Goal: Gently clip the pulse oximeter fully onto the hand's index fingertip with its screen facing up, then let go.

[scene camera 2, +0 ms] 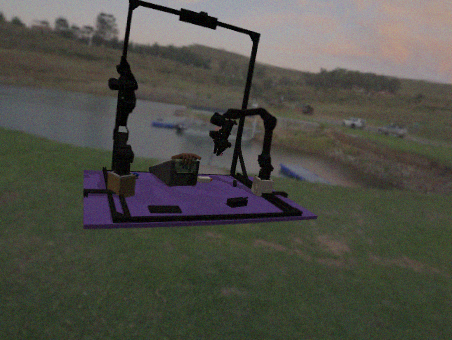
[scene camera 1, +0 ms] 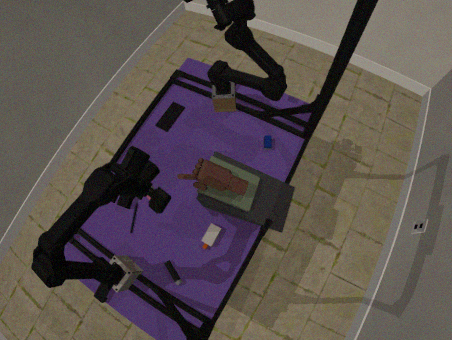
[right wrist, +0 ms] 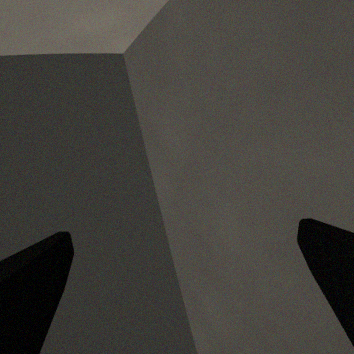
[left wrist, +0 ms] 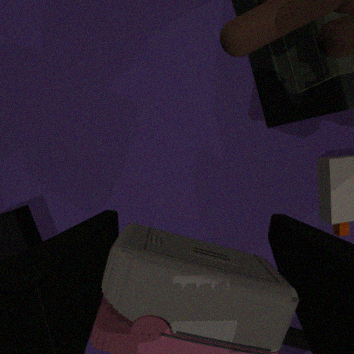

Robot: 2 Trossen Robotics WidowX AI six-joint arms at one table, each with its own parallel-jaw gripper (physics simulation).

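Pixels of known places: left gripper, fingertip midpoint: (scene camera 2: 215, 154) (scene camera 1: 156, 189) (left wrist: 194, 223); right gripper, fingertip midpoint: (scene camera 2: 124, 61) (right wrist: 186, 236); left arm's base at its link origin: (scene camera 2: 264, 178) (scene camera 1: 115, 273); right arm's base at its link origin: (scene camera 2: 122, 173) (scene camera 1: 223, 88).
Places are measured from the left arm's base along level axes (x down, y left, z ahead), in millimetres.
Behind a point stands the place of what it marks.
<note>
My left gripper (scene camera 1: 148, 198) (scene camera 2: 220, 151) @(x -125, y 19, z 352 mm) (left wrist: 194, 223) @(x -125, y 19, z 352 mm) is shut on the pulse oximeter (left wrist: 200, 287) @(x -156, y 20, z 343 mm), a grey shell with a pink part along its lower edge in the left wrist view. It holds it above the table, apart from the hand. No screen can be made out. The brown hand (scene camera 1: 215, 177) @(x -82, y -106, z 505 mm) (scene camera 2: 186, 158) @(x -77, y -23, z 510 mm) lies on a green pad (scene camera 1: 245, 204) @(x 0, y -233, z 500 mm); its extended index finger (scene camera 1: 186, 176) (left wrist: 250, 37) points left in scene camera 1 and shows at the upper right in the left wrist view, its tip bare. My right gripper (right wrist: 186, 236) @(x -543, y 201, z 901 mm) is open and empty, raised away from the table.
A dark grey wedge (scene camera 1: 280, 200) @(x 63, y -329, z 601 mm) (scene camera 2: 182, 178) @(x 56, y -58, z 509 mm) bears the pad. A white box (scene camera 1: 212, 234) @(x 77, y -189, z 342 mm) (left wrist: 342, 190) @(x 77, y -180, z 338 mm) with an orange end lies near it. A blue item (scene camera 1: 268, 141) @(x 73, y -151, z 790 mm), a black slab (scene camera 1: 170, 117) @(x 97, y 304, z 651 mm) (scene camera 2: 165, 209) @(x 97, y 325, z 655 mm), a black stick (scene camera 1: 172, 271) @(x 81, y -151, z 132 mm) and a thin dark rod (scene camera 1: 134, 218) @(x 98, y 121, z 191 mm) lie about the purple table.
</note>
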